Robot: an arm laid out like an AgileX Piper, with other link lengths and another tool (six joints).
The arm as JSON. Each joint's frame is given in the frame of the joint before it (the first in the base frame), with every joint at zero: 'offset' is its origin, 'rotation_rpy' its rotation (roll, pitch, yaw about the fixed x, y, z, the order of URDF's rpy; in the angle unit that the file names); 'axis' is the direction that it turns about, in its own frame. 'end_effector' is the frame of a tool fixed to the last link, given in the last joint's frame.
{
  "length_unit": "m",
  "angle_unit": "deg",
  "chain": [
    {
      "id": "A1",
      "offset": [
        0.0,
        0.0,
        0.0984
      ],
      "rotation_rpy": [
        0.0,
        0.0,
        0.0
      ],
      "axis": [
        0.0,
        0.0,
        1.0
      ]
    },
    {
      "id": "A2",
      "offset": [
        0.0,
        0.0,
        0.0
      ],
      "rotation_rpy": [
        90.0,
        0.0,
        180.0
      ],
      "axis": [
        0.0,
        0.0,
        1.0
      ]
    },
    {
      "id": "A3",
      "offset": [
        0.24,
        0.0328,
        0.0
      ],
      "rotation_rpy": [
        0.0,
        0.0,
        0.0
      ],
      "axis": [
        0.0,
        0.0,
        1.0
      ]
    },
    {
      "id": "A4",
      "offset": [
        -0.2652,
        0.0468,
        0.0
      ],
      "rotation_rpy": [
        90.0,
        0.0,
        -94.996
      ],
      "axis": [
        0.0,
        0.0,
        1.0
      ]
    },
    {
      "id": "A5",
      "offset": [
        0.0,
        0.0,
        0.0
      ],
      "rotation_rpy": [
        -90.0,
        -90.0,
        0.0
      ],
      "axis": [
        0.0,
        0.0,
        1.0
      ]
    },
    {
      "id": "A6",
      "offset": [
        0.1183,
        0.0,
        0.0
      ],
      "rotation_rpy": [
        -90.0,
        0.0,
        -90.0
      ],
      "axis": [
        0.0,
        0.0,
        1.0
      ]
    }
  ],
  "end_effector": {
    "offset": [
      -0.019,
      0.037,
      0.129
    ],
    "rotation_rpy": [
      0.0,
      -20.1,
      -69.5
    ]
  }
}
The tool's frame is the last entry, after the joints.
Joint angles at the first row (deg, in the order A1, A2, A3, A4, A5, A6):
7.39 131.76 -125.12 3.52 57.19 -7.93
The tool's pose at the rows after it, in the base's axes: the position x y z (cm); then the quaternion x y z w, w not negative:
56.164 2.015 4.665 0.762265 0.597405 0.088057 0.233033
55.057 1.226 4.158 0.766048 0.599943 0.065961 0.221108
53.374 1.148 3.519 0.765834 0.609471 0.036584 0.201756
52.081 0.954 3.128 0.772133 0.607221 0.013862 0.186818
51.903 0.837 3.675 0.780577 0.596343 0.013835 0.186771
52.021 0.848 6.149 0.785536 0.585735 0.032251 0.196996
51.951 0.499 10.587 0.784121 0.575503 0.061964 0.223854
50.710 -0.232 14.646 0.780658 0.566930 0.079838 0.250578
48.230 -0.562 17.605 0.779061 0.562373 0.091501 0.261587
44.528 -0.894 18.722 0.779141 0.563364 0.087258 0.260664
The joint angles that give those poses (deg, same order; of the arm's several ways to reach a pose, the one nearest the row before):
4.68 131.76 -125.12 3.52 59.25 -7.93
3.99 131.76 -125.12 3.34 62.13 -7.93
4.05 131.76 -125.12 3.20 66.30 -7.88
4.05 131.77 -125.13 2.81 69.25 -6.52
4.05 131.09 -125.12 2.45 69.62 -4.85
4.05 128.32 -125.12 2.39 69.76 -3.87
4.05 122.97 -124.38 1.55 69.69 -3.66
4.05 116.16 -121.04 0.00 69.64 -3.60
4.05 108.04 -114.80 -0.37 69.64 -3.60
4.05 98.93 -105.25 -0.54 69.69 -3.60

